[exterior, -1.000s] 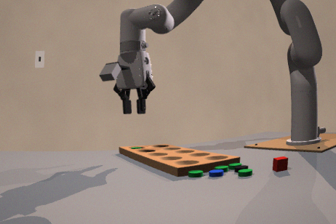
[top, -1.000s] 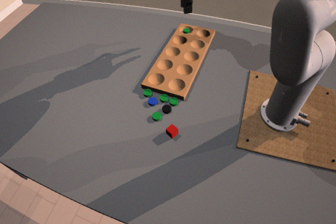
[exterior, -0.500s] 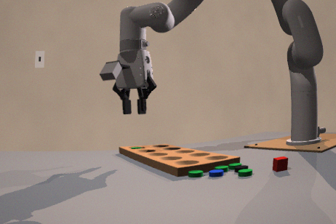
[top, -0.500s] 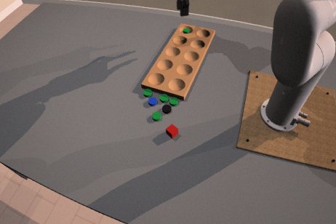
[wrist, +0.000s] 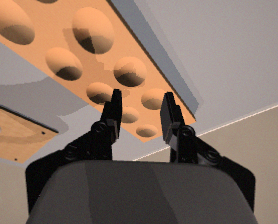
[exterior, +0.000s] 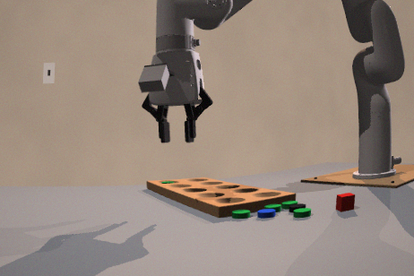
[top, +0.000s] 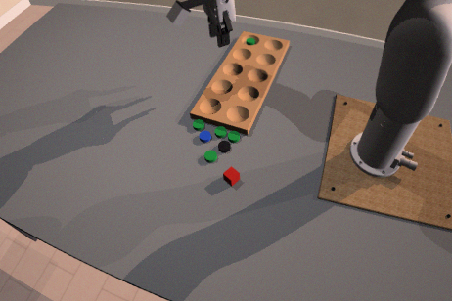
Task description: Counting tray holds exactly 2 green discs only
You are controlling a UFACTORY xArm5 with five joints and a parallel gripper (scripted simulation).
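Now: the black disc 22 cm to the left of my hand, 14 cm behind it and 13 cm below it. Round my hand: red cube: 29 cm to the left, 19 cm behind, 12 cm below; then blue disc: 22 cm to the left, 13 cm below, 8 cm behind; then wooden counting tray: 13 cm below, 7 cm behind, 1 cm to the right.
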